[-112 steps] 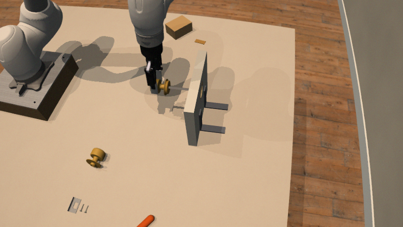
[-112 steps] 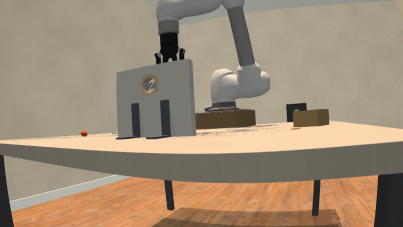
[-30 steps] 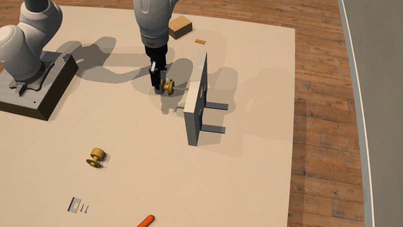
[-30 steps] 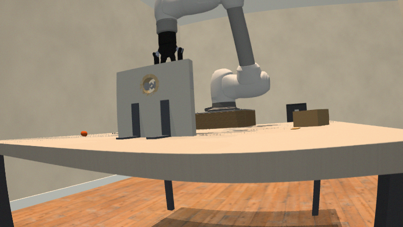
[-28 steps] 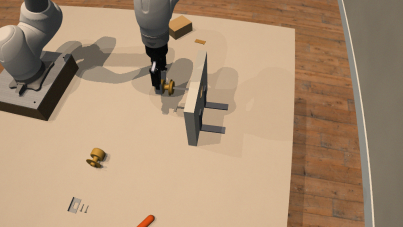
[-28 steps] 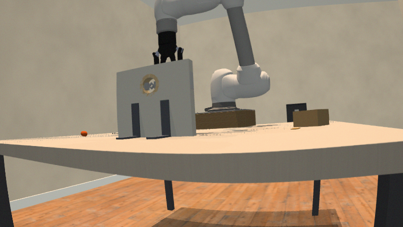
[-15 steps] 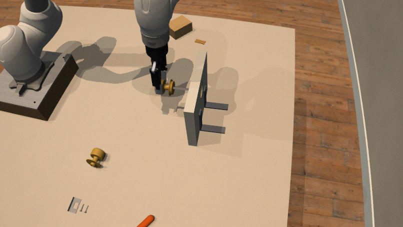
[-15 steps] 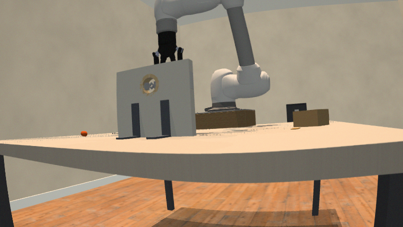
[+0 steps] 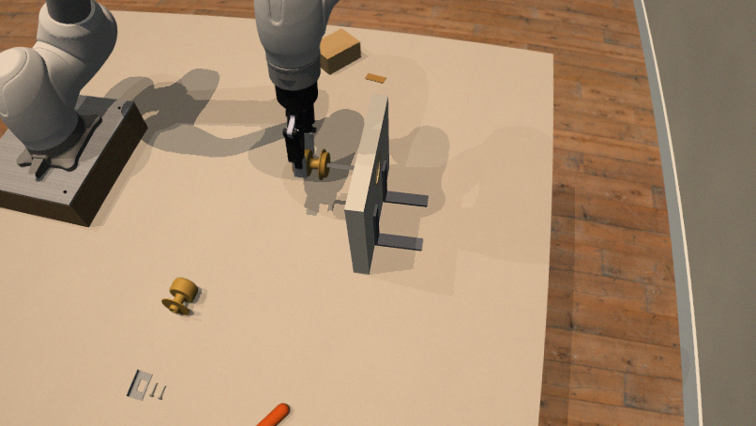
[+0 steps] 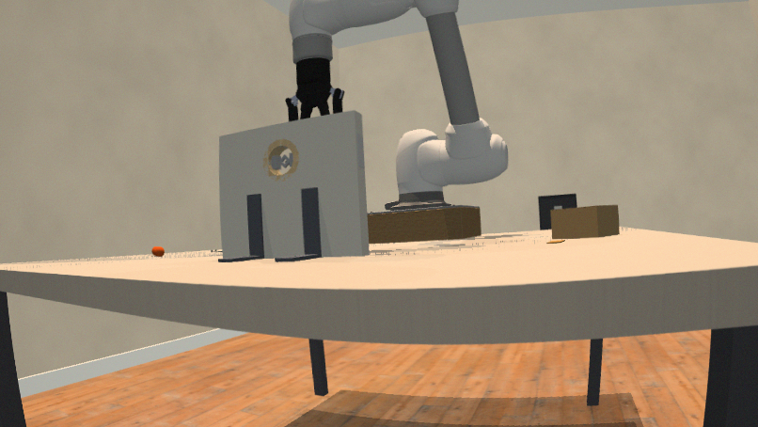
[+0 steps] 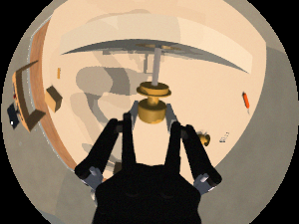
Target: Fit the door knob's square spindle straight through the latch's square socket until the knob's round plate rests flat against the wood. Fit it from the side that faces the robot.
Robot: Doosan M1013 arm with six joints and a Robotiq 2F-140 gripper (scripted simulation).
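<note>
Right now the wooden door panel is 140 mm ahead of my hand and 50 mm below it. The rest, counted from my hand: brass knob (280 mm to the right, 240 mm behind, 170 mm below); then orange-handled tool (540 mm to the right, 190 mm below, 30 mm behind); then small brass plate (470 mm to the left, 200 mm below, 80 mm ahead).
</note>
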